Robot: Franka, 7 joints.
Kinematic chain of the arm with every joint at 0, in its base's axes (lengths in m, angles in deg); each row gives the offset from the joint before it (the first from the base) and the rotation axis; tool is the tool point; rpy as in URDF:
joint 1: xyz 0 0 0.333 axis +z
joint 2: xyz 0 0 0 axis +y
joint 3: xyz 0 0 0.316 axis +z
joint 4: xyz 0.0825 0 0 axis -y
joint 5: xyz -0.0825 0 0.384 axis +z
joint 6: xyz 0 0 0 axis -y
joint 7: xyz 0.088 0 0 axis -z
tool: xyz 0 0 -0.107 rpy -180 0 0
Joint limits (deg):
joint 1: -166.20..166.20
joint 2: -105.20..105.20
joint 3: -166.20..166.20
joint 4: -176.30..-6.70
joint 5: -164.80..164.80
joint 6: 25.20..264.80
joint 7: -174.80..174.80
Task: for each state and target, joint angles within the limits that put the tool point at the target. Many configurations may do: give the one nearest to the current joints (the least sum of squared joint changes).
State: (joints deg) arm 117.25 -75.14 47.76 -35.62 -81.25 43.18 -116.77
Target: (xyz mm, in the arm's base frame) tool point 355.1 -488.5 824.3
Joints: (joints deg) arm 130.76 -69.56 41.71 -28.72 -89.33 71.72 -116.77
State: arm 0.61 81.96 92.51 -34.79 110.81 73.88 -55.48
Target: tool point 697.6 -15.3 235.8
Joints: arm -16.39 105.20 75.13 -30.97 107.70 34.41 -55.48
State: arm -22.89 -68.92 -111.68 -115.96 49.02 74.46 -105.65
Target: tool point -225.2 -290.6 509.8
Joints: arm -36.37 -74.52 -80.56 -129.45 50.17 58.37 -105.65
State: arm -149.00 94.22 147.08 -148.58 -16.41 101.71 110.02
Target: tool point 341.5 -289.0 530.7
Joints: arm -130.22 85.93 116.69 -128.96 -21.74 111.70 110.02
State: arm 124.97 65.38 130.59 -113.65 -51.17 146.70 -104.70
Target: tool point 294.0 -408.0 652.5
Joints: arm 152.54 21.28 155.33 -120.48 -51.64 149.74 -104.70
